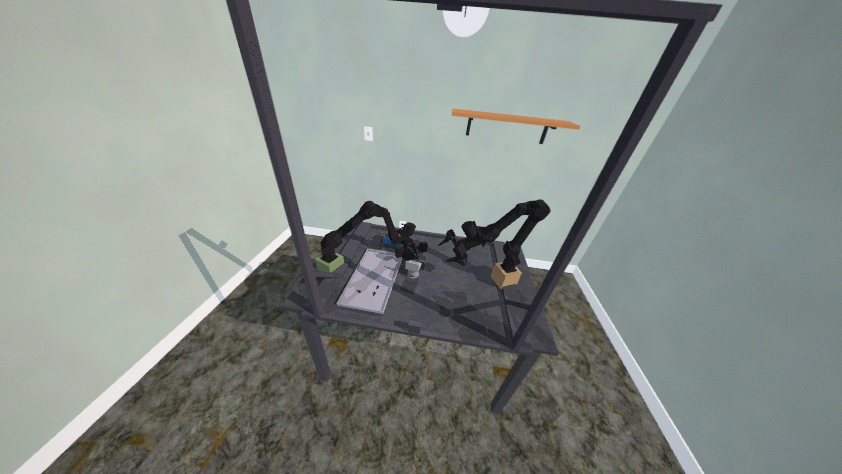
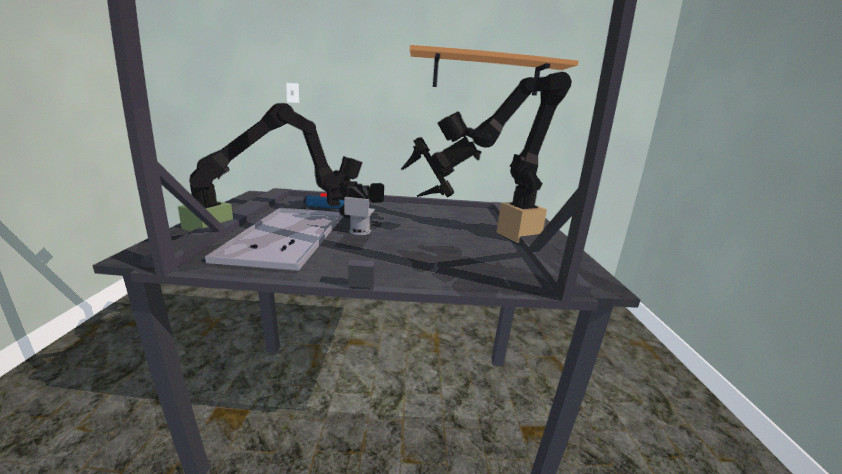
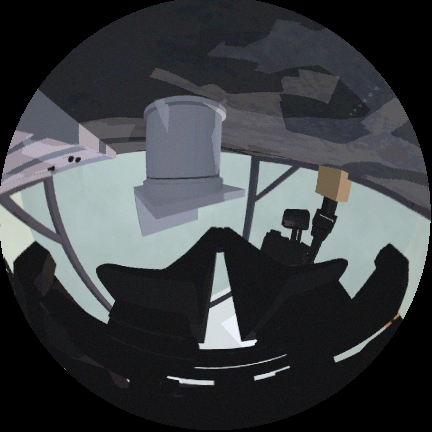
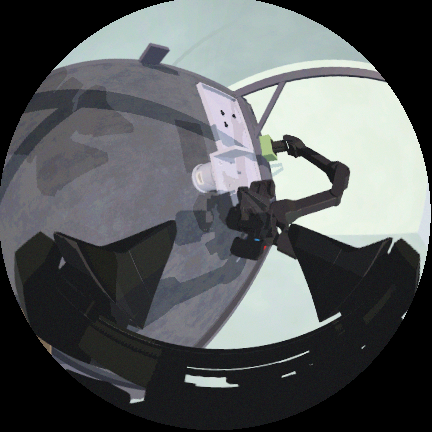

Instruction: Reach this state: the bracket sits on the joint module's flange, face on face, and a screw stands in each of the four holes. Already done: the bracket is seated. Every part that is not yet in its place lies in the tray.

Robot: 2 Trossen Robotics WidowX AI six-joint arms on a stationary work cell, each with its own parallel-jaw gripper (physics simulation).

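Frame: origin at the left arm's base, x up, y ahead, z left, level; centimetres.
Seen in the pictures: left gripper, between the fingertips: (image 1: 417, 258) (image 3: 219, 231) (image 4: 239, 188); right gripper, between the fingertips: (image 1: 442, 253) (image 2: 409, 183) (image 3: 279, 242) (image 4: 235, 227); left arm's base, origin of its link: (image 1: 329, 257) (image 2: 204, 205) (image 4: 273, 147); right arm's base, origin of its link: (image 1: 508, 267) (image 2: 523, 205).
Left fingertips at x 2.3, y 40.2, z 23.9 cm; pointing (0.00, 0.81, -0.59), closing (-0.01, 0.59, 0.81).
Observation:
Pixels of each thing's middle, then the offset from my left fingertips to it.
- white bracket, middle of its body: (image 3: 183, 211) (image 4: 234, 170) (image 2: 360, 205) (image 1: 413, 263) dx -0.8, dy -0.3, dz -3.5 cm
- joint module, middle of its body: (image 3: 182, 150) (image 4: 213, 175) (image 2: 360, 221) (image 1: 413, 270) dx -5.8, dy -0.3, dz -3.5 cm
- white tray, middle of its body: (image 2: 287, 232) (image 4: 237, 143) (image 1: 374, 276) dx -8.2, dy -15.9, dz -17.1 cm
- second screw, middle of its body: (image 2: 291, 242) (image 1: 377, 287) dx -8.2, dy -9.8, dz -22.2 cm
- third screw, middle of its body: (image 2: 283, 248) (image 1: 374, 293) dx -8.2, dy -8.6, dz -26.4 cm
- blue tool, middle of its body: (image 2: 336, 203) (image 1: 399, 243) dx -7.0, dy -20.6, dz +13.8 cm
- small dark block, middle of its body: (image 2: 361, 273) (image 4: 153, 53) (image 1: 414, 326) dx -5.9, dy +17.8, dz -32.7 cm
The white bracket (image 1: 413, 266) (image 2: 357, 206) (image 3: 167, 217) sits on top of the joint module (image 1: 413, 274) (image 2: 360, 224) (image 3: 183, 140) (image 4: 201, 177). Its holes cannot be made out. Three dark screws lie apart in the white tray (image 1: 359, 308) (image 2: 253, 263): one screw (image 1: 358, 290) (image 2: 254, 246), a second screw (image 1: 377, 286) (image 2: 291, 241) and a third screw (image 1: 374, 293) (image 2: 283, 247). My left gripper (image 3: 219, 231) is behind and close to the bracket, its fingertips together on a small dark thing, apparently a screw, mostly hidden. My right gripper (image 1: 444, 252) (image 2: 410, 182) is wide open, empty, in the air right of the module.
A blue tool (image 1: 388, 241) (image 2: 321, 201) and a red one (image 2: 323, 194) lie behind the tray, partly hidden by the left arm. A small dark block (image 2: 361, 274) stands at the table's front edge. Frame posts (image 2: 598, 135) (image 2: 138, 135) rise at the table's sides.

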